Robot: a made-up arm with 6 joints. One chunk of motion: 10 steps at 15 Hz.
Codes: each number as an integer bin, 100 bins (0 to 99) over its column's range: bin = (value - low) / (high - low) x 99, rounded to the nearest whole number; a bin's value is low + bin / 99 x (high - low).
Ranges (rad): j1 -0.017..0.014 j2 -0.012..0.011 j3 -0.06..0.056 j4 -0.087..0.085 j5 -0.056..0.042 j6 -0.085..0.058
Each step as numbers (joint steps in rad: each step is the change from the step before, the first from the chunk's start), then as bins.
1 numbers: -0.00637 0.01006 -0.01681 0.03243 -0.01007 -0.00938
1 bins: 34 95 37 69 46 52
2 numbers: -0.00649 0.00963 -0.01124 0.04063 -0.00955 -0.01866
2 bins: 34 93 42 73 47 46
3 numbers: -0.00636 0.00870 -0.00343 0.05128 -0.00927 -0.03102
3 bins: 34 89 48 80 47 37
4 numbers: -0.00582 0.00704 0.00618 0.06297 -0.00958 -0.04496
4 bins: 36 82 56 86 47 28
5 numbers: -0.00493 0.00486 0.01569 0.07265 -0.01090 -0.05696
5 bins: 39 73 65 92 46 19
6 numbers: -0.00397 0.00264 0.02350 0.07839 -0.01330 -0.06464
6 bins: 42 63 71 95 43 14
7 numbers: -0.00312 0.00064 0.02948 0.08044 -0.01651 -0.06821
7 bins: 44 54 76 96 40 12
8 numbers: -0.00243 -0.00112 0.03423 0.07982 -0.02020 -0.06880
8 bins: 47 47 80 96 36 11
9 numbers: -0.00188 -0.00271 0.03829 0.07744 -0.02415 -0.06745
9 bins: 48 40 84 95 32 12
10 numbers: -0.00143 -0.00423 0.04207 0.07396 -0.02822 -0.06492
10 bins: 50 33 87 93 28 14
